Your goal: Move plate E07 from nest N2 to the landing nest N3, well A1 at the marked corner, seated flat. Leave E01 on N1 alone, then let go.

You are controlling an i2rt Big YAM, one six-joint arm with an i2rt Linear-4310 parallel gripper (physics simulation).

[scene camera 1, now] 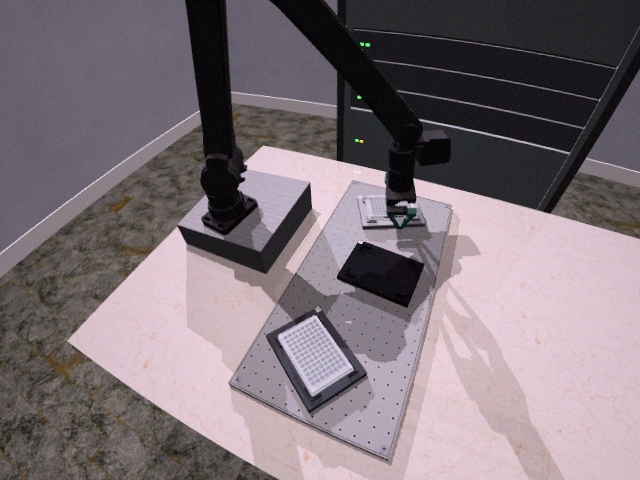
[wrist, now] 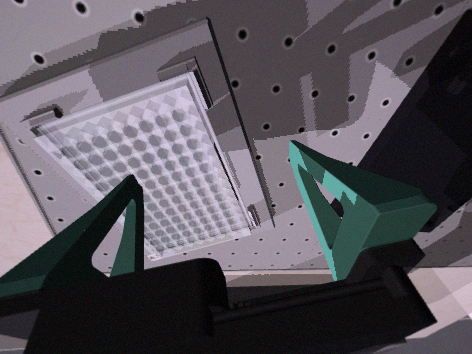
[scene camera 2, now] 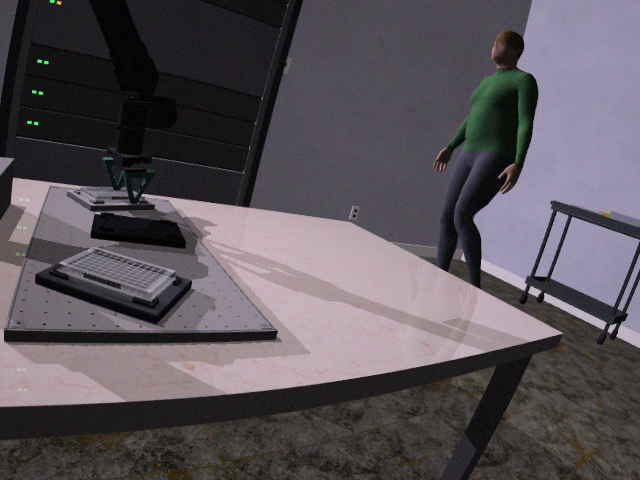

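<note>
A clear 96-well plate (scene camera 1: 374, 207) (scene camera 2: 98, 193) (wrist: 165, 155) lies in the light grey nest (scene camera 1: 387, 225) (scene camera 2: 124, 206) (wrist: 125, 65) at the far end. My gripper (scene camera 1: 402, 219) (scene camera 2: 127, 195) (wrist: 213, 165) is open and empty, low over this plate; in the wrist view one fingertip overlaps the plate's left side and the other shows right of the nest. A second plate (scene camera 1: 315, 353) (scene camera 2: 118, 273) sits in the dark grey nest (scene camera 1: 330, 396) (scene camera 2: 103, 300) at the near end. The black nest (scene camera 1: 382, 273) (scene camera 2: 136, 229) (wrist: 440, 135) between them holds no plate. Plate labels cannot be read.
The nests stand on a perforated metal board (scene camera 1: 382, 413) (scene camera 2: 227, 310) on the marble-look table (scene camera 1: 491, 361) (scene camera 2: 336, 330). The arm's base stands on a grey block (scene camera 1: 279, 196) left of the board. A server rack is behind; a person (scene camera 2: 498, 113) and a cart (scene camera 2: 573, 302) are beyond the table.
</note>
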